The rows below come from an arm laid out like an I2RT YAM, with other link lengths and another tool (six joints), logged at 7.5 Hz.
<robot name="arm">
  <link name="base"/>
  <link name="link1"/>
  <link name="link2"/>
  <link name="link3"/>
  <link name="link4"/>
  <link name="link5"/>
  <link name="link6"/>
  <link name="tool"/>
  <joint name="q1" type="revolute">
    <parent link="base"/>
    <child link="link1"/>
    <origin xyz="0 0 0.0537" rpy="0 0 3.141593"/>
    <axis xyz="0 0 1"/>
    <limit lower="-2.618" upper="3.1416"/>
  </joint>
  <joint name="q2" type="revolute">
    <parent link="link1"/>
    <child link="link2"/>
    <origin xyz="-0.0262 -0.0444 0.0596" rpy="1.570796 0 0"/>
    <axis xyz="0 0 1"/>
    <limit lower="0" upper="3.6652"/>
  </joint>
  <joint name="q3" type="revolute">
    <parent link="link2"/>
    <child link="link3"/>
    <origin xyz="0.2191 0 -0.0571" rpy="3.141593 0 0"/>
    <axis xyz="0 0 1"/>
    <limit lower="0" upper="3.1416"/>
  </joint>
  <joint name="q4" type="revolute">
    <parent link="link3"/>
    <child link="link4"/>
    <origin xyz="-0.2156 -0.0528 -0.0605" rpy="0 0 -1.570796"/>
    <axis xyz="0 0 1"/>
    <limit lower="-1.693" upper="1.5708"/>
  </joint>
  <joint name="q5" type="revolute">
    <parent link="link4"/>
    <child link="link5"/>
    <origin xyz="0.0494 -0.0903 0.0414" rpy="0 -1.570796 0"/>
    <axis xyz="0 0 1"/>
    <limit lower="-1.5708" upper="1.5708"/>
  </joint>
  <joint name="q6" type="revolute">
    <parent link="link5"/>
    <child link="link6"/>
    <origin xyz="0 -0.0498 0.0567" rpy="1.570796 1.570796 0"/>
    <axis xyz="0 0 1"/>
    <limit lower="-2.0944" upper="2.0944"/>
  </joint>
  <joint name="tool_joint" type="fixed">
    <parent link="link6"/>
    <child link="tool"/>
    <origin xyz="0.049 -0.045 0.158" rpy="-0.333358 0 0.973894"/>
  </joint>
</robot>
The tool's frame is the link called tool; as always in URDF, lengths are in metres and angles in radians.
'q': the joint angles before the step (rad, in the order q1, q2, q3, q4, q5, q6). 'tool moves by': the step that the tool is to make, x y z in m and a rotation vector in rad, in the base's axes. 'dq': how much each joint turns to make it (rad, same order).
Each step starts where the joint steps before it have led.
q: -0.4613 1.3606 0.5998 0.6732 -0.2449 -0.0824
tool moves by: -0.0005 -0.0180 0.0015 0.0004 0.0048 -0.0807
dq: -0.0019 -0.0073 0.0091 -0.0198 0.0786 0.0054
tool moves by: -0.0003 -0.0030 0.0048 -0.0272 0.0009 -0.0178
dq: 0.0003 -0.0119 0.0107 -0.0149 0.0202 -0.0234
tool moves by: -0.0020 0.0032 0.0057 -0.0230 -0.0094 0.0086
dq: -0.0009 -0.0169 -0.0033 0.0024 -0.0082 -0.0172
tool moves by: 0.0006 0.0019 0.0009 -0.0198 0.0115 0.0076
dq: -0.0008 -0.0076 0.0123 -0.0250 -0.0068 -0.0237
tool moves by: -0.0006 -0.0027 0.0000 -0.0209 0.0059 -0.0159
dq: -0.0003 -0.0052 0.0006 -0.0047 0.0171 -0.0204
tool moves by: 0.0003 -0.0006 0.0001 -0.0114 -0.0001 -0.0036
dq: 0.0002 0.0030 -0.0001 0.0069 0.0045 -0.0100
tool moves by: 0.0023 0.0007 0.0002 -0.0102 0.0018 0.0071
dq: -0.0001 0.0121 0.0102 0.0033 -0.0066 -0.0105
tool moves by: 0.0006 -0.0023 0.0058 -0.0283 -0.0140 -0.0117
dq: 0.0000 0.0049 0.0050 0.0225 0.0128 -0.0185
